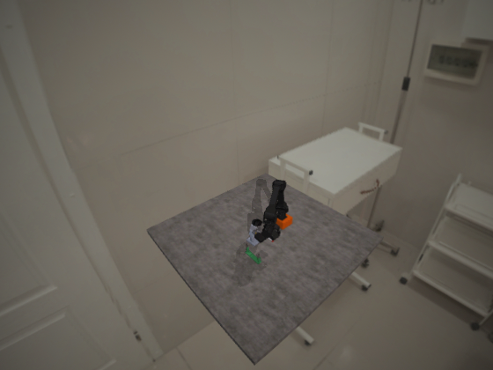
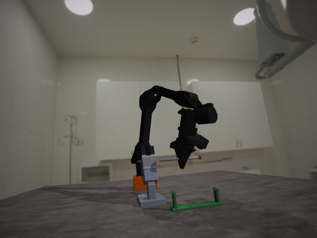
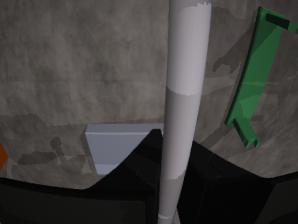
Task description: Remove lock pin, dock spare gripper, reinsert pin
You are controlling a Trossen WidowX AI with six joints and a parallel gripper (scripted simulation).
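My gripper tip is 1 cm past the grey mount, 11 cm to the left of it and 5 cm above it. From my gripper tip the other things lie so: spare gripper 2 cm behind, 11 cm to the right, 2 cm above; green rack 11 cm ahead, 7 cm below.
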